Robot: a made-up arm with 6 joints.
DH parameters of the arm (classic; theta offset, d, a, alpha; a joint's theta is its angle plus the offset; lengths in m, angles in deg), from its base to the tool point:
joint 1: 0 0.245 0.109 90
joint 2: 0 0.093 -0.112 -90
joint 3: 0 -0.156 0.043 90
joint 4: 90 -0.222 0.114 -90
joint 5: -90 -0.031 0.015 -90
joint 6: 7.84 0 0.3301 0
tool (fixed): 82.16 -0.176 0 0
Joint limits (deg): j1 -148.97..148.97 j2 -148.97..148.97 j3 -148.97..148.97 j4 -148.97..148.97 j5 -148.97..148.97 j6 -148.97..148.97
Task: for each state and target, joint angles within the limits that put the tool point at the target. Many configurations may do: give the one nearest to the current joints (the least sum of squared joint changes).
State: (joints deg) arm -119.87 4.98 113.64 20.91 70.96 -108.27
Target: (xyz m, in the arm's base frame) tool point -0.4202 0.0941 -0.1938
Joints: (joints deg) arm -123.79 40.63 135.58 24.16 24.73 -135.34
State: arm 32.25 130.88 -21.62 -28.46 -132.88 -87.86
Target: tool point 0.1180 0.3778 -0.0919
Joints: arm 27.62 128.94 8.02 -13.27 -131.47 -86.89
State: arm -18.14 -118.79 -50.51 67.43 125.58 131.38
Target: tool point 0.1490 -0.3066 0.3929
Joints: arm -10.25 -122.33 -85.17 48.13 126.34 140.51
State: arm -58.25 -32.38 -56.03 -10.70 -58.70 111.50
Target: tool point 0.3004 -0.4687 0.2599
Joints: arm -53.62 -12.21 -50.71 4.31 -69.71 123.84
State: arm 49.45 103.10 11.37 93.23 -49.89 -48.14
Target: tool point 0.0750 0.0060 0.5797
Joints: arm 39.07 141.22 -25.33 105.35 -55.46 -39.33
